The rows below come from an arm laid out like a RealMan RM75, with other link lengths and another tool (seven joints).
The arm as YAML. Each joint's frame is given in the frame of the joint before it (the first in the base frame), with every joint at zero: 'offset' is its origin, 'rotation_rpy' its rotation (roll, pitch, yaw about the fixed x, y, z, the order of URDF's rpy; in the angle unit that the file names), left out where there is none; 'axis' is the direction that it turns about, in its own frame. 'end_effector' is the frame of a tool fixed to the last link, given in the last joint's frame.
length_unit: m
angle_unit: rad
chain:
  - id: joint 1
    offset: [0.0, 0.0, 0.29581]
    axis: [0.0, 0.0, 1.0]
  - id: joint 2
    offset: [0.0, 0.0, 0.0]
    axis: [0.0, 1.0, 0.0]
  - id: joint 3
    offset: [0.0, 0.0, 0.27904]
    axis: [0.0, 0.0, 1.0]
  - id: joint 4
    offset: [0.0, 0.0, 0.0]
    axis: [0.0, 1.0, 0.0]
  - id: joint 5
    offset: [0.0, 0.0, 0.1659]
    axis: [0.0, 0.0, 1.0]
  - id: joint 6
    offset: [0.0, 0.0, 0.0]
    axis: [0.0, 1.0, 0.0]
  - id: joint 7
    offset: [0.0, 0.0, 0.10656]
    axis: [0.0, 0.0, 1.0]
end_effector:
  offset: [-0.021, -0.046, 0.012]
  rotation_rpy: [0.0, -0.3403, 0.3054]
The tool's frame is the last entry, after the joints.
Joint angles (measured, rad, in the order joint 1, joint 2, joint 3, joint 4, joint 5, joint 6, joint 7), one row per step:
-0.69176, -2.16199, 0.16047, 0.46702, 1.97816, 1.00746, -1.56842
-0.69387, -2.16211, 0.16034, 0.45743, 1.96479, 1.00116, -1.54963
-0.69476, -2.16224, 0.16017, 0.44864, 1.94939, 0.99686, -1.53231
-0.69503, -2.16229, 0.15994, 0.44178, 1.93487, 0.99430, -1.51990
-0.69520, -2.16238, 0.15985, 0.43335, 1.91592, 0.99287, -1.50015
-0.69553, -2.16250, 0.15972, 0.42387, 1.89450, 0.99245, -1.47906
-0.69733, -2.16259, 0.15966, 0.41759, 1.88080, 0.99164, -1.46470
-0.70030, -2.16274, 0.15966, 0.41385, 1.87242, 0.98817, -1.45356
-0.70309, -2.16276, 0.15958, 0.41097, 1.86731, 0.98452, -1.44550
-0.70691, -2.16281, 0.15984, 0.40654, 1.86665, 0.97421, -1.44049
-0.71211, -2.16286, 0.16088, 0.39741, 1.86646, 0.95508, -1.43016
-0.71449, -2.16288, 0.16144, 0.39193, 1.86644, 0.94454, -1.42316
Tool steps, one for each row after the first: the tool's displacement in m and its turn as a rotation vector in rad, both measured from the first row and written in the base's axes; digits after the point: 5 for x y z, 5 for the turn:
0.00069, 0.00092, -0.00073, 0.00758, 0.00276, -0.00297
0.00119, 0.00154, -0.00130, 0.01635, 0.00259, -0.00520
0.00157, 0.00197, -0.00164, 0.02468, -0.00051, -0.00600
0.00218, 0.00258, -0.00189, 0.03592, -0.00180, -0.01013
0.00303, 0.00327, -0.00223, 0.04828, -0.00472, -0.01495
0.00407, 0.00421, -0.00244, 0.05630, -0.00571, -0.01931
0.00503, 0.00538, -0.00239, 0.06210, -0.00295, -0.02229
0.00578, 0.00637, -0.00238, 0.06578, 0.00007, -0.02415
0.00610, 0.00721, -0.00299, 0.06548, 0.00547, -0.02061
0.00604, 0.00806, -0.00439, 0.06322, 0.01693, -0.01309
0.00583, 0.00834, -0.00522, 0.06172, 0.02420, -0.00906

